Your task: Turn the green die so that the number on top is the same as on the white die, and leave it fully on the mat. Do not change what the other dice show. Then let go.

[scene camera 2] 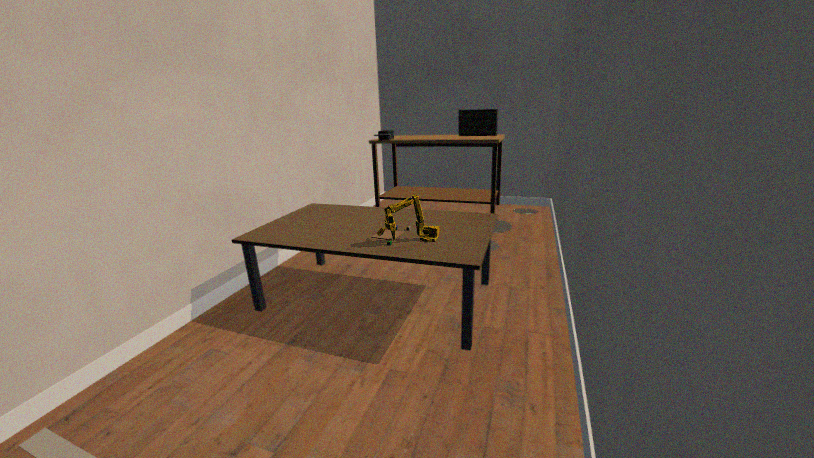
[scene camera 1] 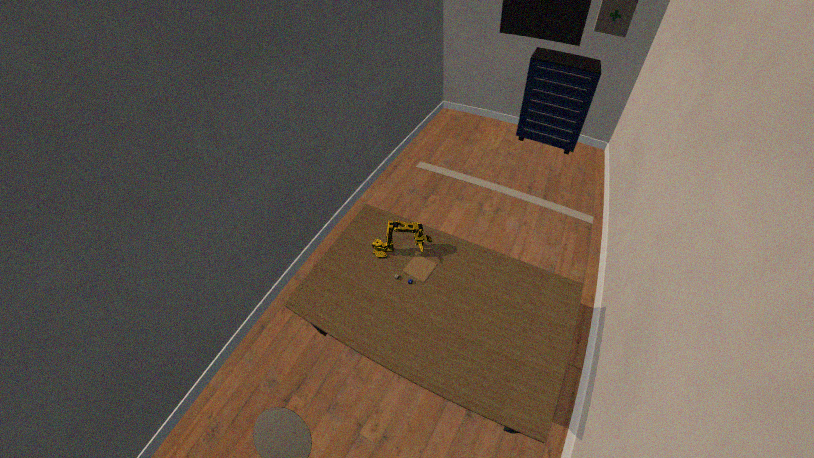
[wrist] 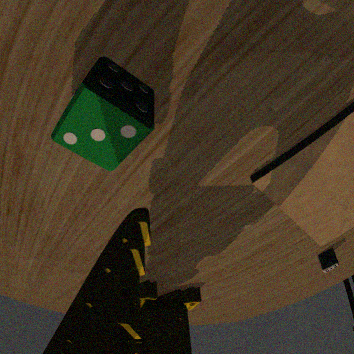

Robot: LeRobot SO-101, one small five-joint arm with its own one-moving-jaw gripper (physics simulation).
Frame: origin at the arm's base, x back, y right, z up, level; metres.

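Where they show: end effector, tool point: (scene camera 2: 394, 238) (scene camera 1: 416, 245) (wrist: 148, 221); arm's base, origin of the base link: (scene camera 2: 426, 238) (scene camera 1: 386, 252) (wrist: 160, 289).
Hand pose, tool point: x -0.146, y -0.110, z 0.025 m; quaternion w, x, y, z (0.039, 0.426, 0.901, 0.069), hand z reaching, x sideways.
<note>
Each offset is from my tool point to the top centre of the thing. Level surfaces: height alone.
The green die @(dx -0.018, dy -0.026, dz -0.005 m) (scene camera 2: 389, 243) (wrist: 103, 114) stands on the table, off the tan mat @(dx -0.081, dy +0.116, dz -0.021 m) (scene camera 1: 420, 268) (wrist: 320, 190). In the wrist view a green face with three pips shows, partly in shadow, beside a dark face with several pips. It cannot be made out in scene camera 1. The white die @(dx +0.004, dy +0.230, dz -0.005 m) (scene camera 1: 397, 276) (scene camera 2: 407, 228) (wrist: 328, 260) stands off the mat near a corner; its top number is too small to read. My gripper (scene camera 1: 425, 244) (scene camera 2: 387, 235) is open and empty above the table, near the green die. The wrist view shows its fixed jaw (wrist: 120, 270), not its moving jaw.
A blue die @(dx -0.077, dy +0.223, dz -0.005 m) (scene camera 1: 410, 281) lies on the table @(dz -0.025 m) (scene camera 1: 455, 336) (scene camera 2: 318, 227) close to the mat's edge, beside the white die. The yellow arm's base (scene camera 1: 380, 248) (scene camera 2: 429, 232) stands behind the mat. The arm's shadow falls across the table and part of the mat.
</note>
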